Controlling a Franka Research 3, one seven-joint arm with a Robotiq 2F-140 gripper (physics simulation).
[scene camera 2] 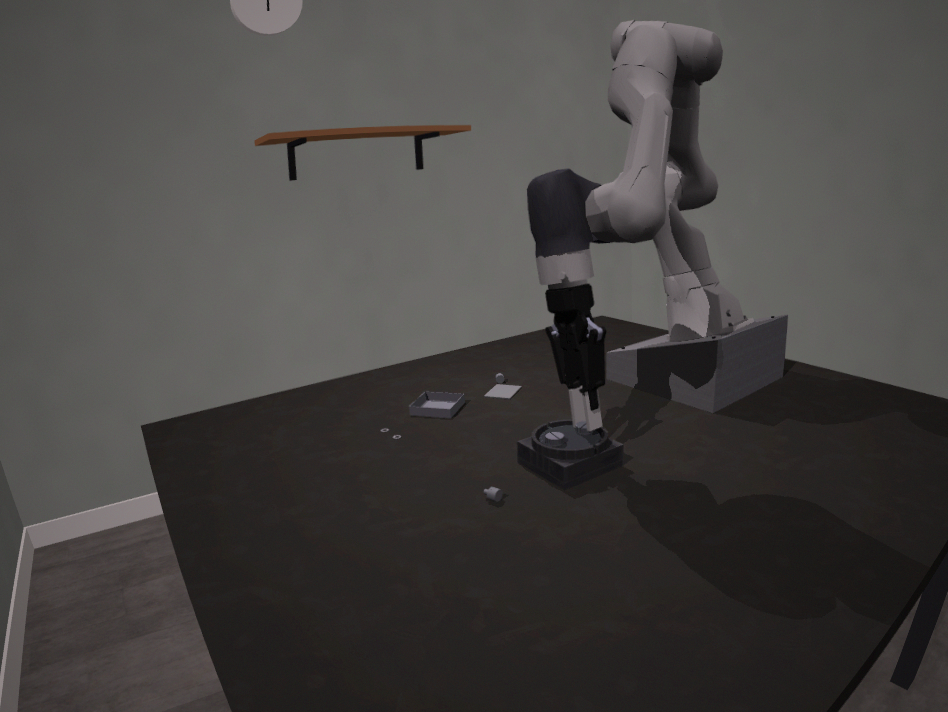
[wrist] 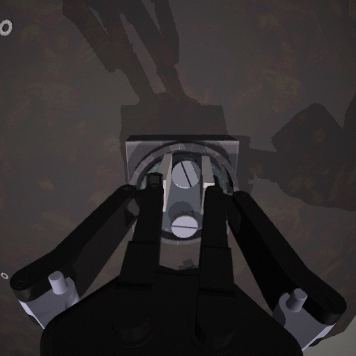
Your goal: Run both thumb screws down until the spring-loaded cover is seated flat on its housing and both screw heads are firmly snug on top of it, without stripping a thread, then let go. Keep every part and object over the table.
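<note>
The dark square housing (scene camera 2: 565, 469) (wrist: 136, 150) stands on the table, with a round raised rim. The grey cover (wrist: 188, 198) lies inside the rim; whether it is seated flat cannot be told. One slotted thumb screw (wrist: 185, 174) is between the pale finger pads, its slot steeply slanted. My gripper (scene camera 2: 587, 427) (wrist: 185, 166) points down and is shut on this screw's head. The other slotted thumb screw (scene camera 2: 555, 438) (wrist: 184, 226) stands free on the cover, its slot nearly level in the wrist view. The screw shanks and the gap under the heads are hidden.
A small loose knob-like part (scene camera 2: 494, 494) lies left of the housing, nearer the camera. An open grey tray (scene camera 2: 435, 413), a white card (scene camera 2: 503, 391) and a small round part (scene camera 2: 499, 377) are farther back. Two small rings (scene camera 2: 384, 429) (scene camera 2: 396, 436) lie near the tray.
</note>
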